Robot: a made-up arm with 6 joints. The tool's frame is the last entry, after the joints.
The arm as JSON. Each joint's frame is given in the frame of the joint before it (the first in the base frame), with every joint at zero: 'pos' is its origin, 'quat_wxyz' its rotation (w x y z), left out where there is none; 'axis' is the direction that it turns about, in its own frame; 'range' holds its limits. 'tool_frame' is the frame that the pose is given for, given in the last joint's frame.
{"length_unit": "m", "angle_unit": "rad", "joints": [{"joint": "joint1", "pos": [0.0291, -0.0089, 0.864], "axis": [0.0, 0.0, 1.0], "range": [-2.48, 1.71]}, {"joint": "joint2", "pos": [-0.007, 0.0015, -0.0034], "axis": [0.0, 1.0, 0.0], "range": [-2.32, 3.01]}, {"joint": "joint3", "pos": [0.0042, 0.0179, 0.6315], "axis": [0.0, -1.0, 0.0], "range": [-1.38, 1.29]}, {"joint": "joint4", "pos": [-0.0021, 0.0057, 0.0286], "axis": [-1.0, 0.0, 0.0], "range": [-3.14, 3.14]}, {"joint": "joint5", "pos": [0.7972, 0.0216, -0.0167], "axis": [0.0, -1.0, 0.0], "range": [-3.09, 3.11]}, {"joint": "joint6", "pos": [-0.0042, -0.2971, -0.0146], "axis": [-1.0, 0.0, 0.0], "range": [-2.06, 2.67]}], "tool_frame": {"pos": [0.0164, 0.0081, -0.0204]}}
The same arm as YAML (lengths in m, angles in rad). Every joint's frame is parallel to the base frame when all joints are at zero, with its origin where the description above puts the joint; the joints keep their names.
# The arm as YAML. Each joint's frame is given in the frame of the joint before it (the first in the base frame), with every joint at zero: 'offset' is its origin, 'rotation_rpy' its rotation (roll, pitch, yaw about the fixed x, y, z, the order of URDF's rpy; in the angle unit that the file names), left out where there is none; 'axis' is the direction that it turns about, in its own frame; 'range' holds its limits. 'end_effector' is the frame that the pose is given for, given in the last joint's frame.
length_unit: m
angle_unit: rad
chain:
  - id: joint1
    offset: [0.0291, -0.0089, 0.864]
    axis: [0.0, 0.0, 1.0]
    range: [-2.48, 1.71]
  - id: joint2
    offset: [-0.007, 0.0015, -0.0034]
    axis: [0.0, 1.0, 0.0]
    range: [-2.32, 3.01]
  - id: joint3
    offset: [0.0042, 0.0179, 0.6315]
    axis: [0.0, -1.0, 0.0]
    range: [-1.38, 1.29]
  - id: joint4
    offset: [-0.0021, 0.0057, 0.0286]
    axis: [-1.0, 0.0, 0.0]
    range: [-3.14, 3.14]
  - id: joint5
    offset: [0.7972, 0.0216, -0.0167]
    axis: [0.0, -1.0, 0.0]
    range: [-3.09, 3.11]
  - id: joint6
    offset: [-0.0042, -0.2971, -0.0146]
    axis: [-1.0, 0.0, 0.0]
    range: [-2.06, 2.67]
end_effector:
  offset: [0.0164, 0.0081, -0.0204]

